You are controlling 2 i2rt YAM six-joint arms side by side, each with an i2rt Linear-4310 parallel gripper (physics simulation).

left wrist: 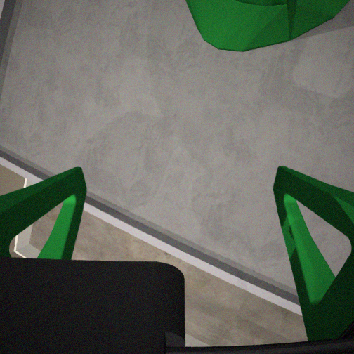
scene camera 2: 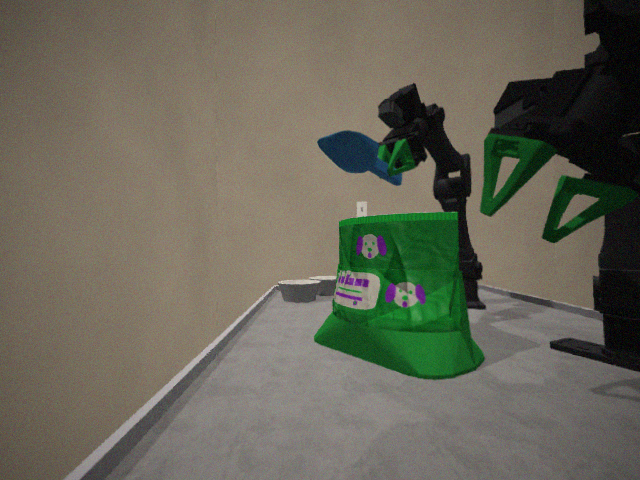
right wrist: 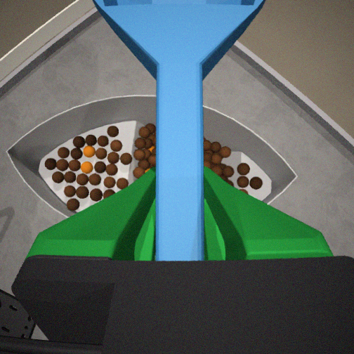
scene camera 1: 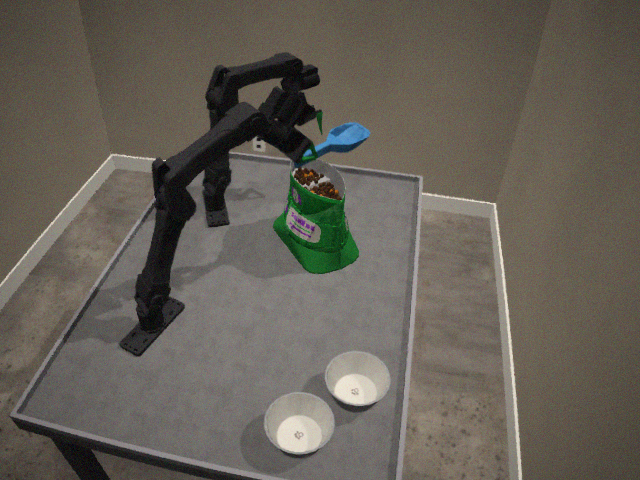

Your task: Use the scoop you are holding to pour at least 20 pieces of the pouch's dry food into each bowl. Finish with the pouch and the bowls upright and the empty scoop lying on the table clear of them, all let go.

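The green pouch [scene camera 1: 321, 227] [scene camera 2: 403, 322] [left wrist: 260, 30] stands upright and open-topped on the table, with brown and orange dry food [scene camera 1: 325, 190] [right wrist: 100, 167] inside. My right gripper [scene camera 1: 310, 152] [scene camera 2: 397, 159] [right wrist: 179, 177] is above the pouch mouth, shut on the handle of the blue scoop [scene camera 1: 347, 136] [scene camera 2: 351, 150] [right wrist: 180, 120]. The scoop's blade points away from the gripper; no food shows in it in scene camera 1. My left gripper [scene camera 2: 518, 227] [left wrist: 179, 177] is open and empty, raised beside the pouch. Two white bowls [scene camera 1: 357, 379] [scene camera 1: 299, 426] stand upright, their floors showing no food.
The grey table [scene camera 1: 232, 330] [scene camera 2: 289, 413] has a raised rim. The bowls are near its front right corner in scene camera 1, well away from the pouch. The two arm bases [scene camera 1: 170, 310] [scene camera 1: 218, 217] are along the table's left side there.
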